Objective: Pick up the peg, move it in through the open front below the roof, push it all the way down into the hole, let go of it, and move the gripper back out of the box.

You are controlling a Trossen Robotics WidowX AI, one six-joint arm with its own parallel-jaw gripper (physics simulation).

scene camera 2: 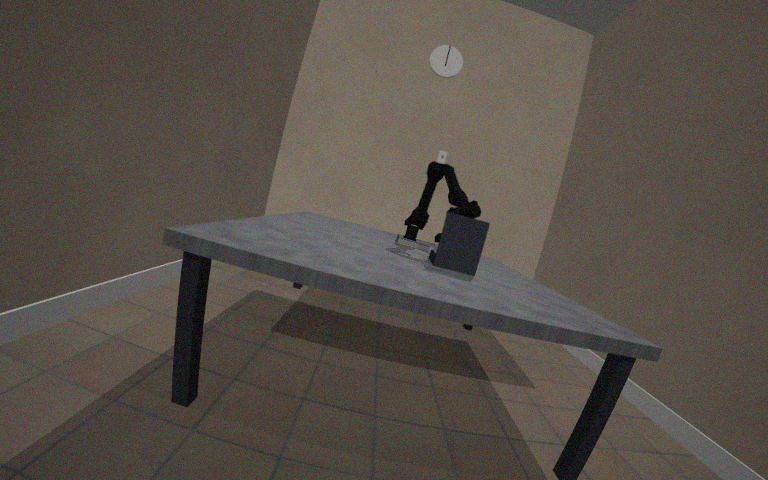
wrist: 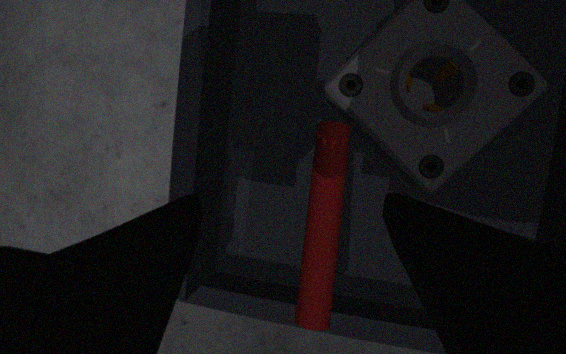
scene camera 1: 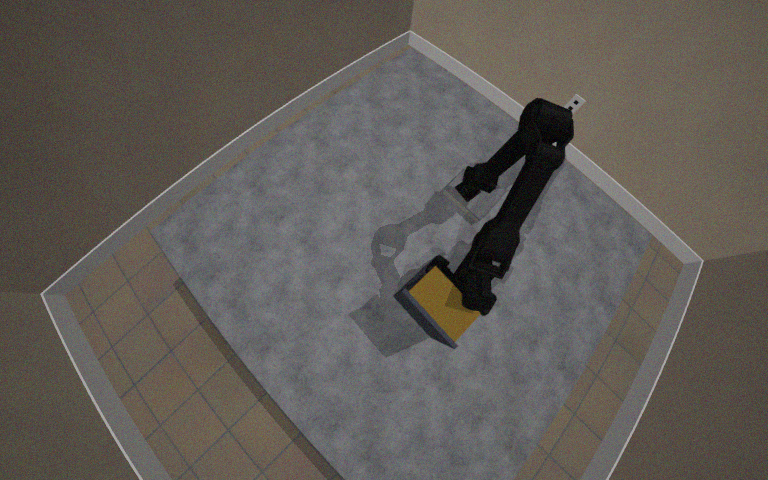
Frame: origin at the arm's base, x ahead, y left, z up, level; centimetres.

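Where they show: gripper, fingertip midpoint: [wrist: 293,204]; arm's base, origin of the base link: [scene camera 2: 409,238] [scene camera 1: 467,190].
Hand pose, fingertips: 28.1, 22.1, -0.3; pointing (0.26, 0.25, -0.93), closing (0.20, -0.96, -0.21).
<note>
Each offset is from my fingertips to the top centre of the thing, as dx, dy, dz. "spot": to the spot under its first point. Level surfaces: height alone.
The red peg @(-0.6, -1.3, +0.8) [wrist: 324,225] lies in the wrist view with its far end over the box floor and its near end over the front edge of the box @(spot: -4.7, +1.1, -0.6) [wrist: 250,300]. The gripper [wrist: 291,200] is open, its black fingers on either side of the peg and apart from it. The hole [wrist: 435,92] is in a light grey diamond-turned plate @(+5.1, -3.8, +1.1) [wrist: 375,114], beyond the peg and to its right. It holds no peg. The box @(+3.4, -2.9, +17.2) [scene camera 2: 464,243] has a yellow roof @(spot: +7.6, -5.5, +17.2) [scene camera 1: 433,294]. The fingertips and the peg cannot be made out in the scene views.
The box stands on the grey table @(dz -3.0) [scene camera 1: 283,226] [scene camera 2: 339,260]. The arm [scene camera 1: 512,209] [scene camera 2: 455,189] reaches from its base to the roof's edge, and its wrist is close beside the roof. A dark side wall [wrist: 212,125] of the box runs left of the peg.
</note>
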